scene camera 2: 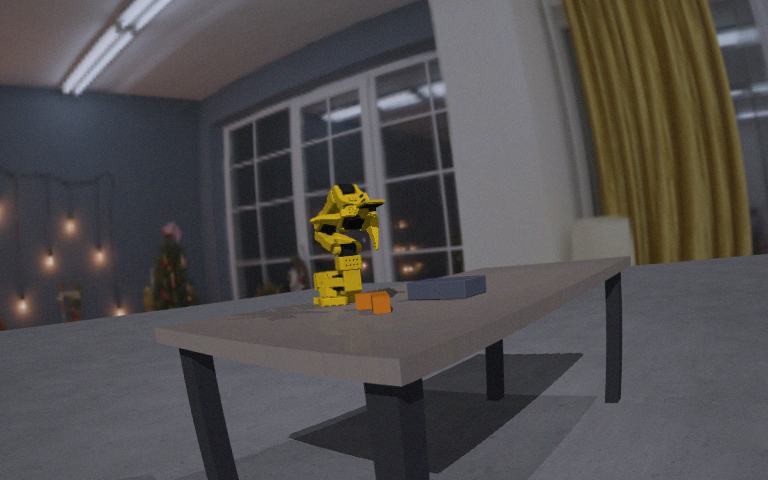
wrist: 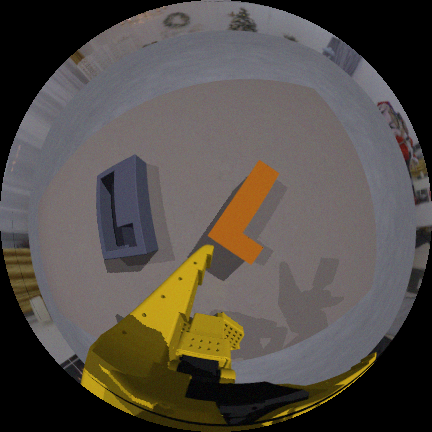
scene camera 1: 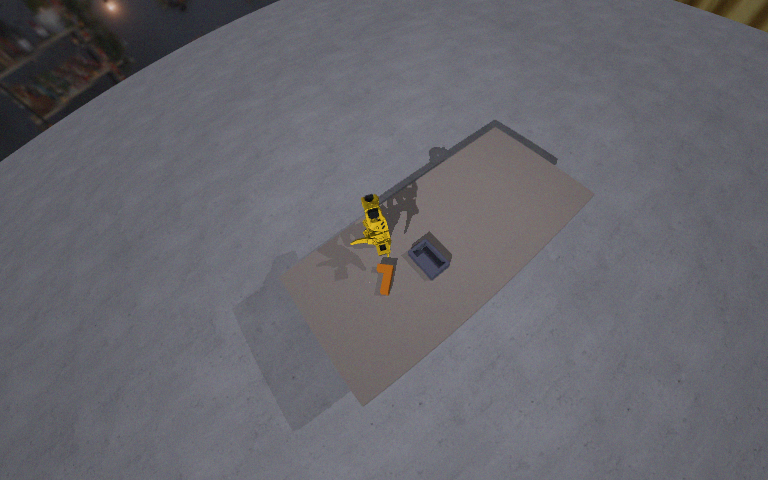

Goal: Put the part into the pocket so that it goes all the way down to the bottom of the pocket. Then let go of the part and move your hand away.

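Frame: origin at the arm's base, x left, y up, z ahead, level; millimetres.
Seen in the pictures: end effector, tool point: (scene camera 2: pixel 375 247) (wrist: pixel 212 254) (scene camera 1: pixel 387 256); arm's base, origin of the base link: (scene camera 2: pixel 346 303) (wrist: pixel 206 325).
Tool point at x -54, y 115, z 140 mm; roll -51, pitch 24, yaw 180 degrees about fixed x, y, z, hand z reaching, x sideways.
Offsets run from my tool point to a thing's top centre. Level surfaces: height alone.
The part, an orange L-shaped block {dx -50, dy -85, dz +21 mm} (scene camera 1: pixel 386 283) (scene camera 2: pixel 381 302) (wrist: pixel 245 205), lies flat on the table, apart from the blue-grey pocket block {dx +134, dy -78, dz +70 mm} (scene camera 1: pixel 419 266) (scene camera 2: pixel 444 288) (wrist: pixel 129 190). The L-shaped pocket in that block holds no part. My gripper (scene camera 1: pixel 369 249) (scene camera 2: pixel 380 225) is wide open and empty, raised well above the table. In the wrist view one notched jaw (wrist: pixel 172 295) shows; its tip appears just short of the part's corner, where the short leg meets the long one. The part's underside is hidden.
The table {dy -115 mm} (scene camera 1: pixel 481 215) (scene camera 2: pixel 283 339) (wrist: pixel 310 145) carries the arm's base (scene camera 2: pixel 336 288), which stands behind the part in scene view 2. The pocket block is to the right of the part in both scene views and to its left in the wrist view. Arm shadows fall across the table.
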